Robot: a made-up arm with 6 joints.
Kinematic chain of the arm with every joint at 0, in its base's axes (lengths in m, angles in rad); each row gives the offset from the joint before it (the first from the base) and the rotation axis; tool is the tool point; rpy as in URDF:
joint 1: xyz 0 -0.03 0.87 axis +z
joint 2: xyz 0.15 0 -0.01 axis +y
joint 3: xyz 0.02 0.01 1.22 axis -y
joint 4: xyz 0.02 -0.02 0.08 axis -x
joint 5: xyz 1.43 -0.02 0 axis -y
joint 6: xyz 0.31 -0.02 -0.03 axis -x
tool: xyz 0 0 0 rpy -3.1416 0 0
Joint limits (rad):
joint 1: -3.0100..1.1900
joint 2: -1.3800..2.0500
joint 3: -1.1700..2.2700
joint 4: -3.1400..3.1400
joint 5: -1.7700..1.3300
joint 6: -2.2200..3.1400
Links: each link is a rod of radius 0.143 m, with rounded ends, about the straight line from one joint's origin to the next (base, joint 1, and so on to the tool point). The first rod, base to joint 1, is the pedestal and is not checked.
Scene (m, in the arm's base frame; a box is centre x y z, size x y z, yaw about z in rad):
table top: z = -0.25
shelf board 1: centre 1.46 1.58 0.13 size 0.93 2.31 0.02 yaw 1
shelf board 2: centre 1.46 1.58 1.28 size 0.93 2.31 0.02 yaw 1
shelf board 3: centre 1.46 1.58 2.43 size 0.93 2.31 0.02 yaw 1
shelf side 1: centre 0.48 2.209 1.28 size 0.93 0.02 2.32 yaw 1
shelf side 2: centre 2.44 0.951 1.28 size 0.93 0.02 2.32 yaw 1
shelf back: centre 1.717 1.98 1.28 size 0.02 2.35 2.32 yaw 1
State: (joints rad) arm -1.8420 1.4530 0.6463 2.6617 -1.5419 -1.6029
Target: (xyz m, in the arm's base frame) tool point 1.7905 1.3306 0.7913
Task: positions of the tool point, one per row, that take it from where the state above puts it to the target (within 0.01 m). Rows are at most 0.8 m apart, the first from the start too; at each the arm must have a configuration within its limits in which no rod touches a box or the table.
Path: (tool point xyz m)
1: -0.0507 -2.5867 0.3022
2: 0.6742 -2.4052 0.3921
3: 1.2799 -2.0144 0.4780
4: 1.7073 -1.4727 0.5584
5: 1.9227 -0.8543 0.6313
6: 1.9214 -0.2385 0.6952
7: 1.7277 0.3009 0.7491
8: 1.3899 0.7067 0.7913
9: 1.5607 0.9107 0.7969
10: 1.6949 1.1207 0.7968
11: 1.7906 1.3305 0.7912

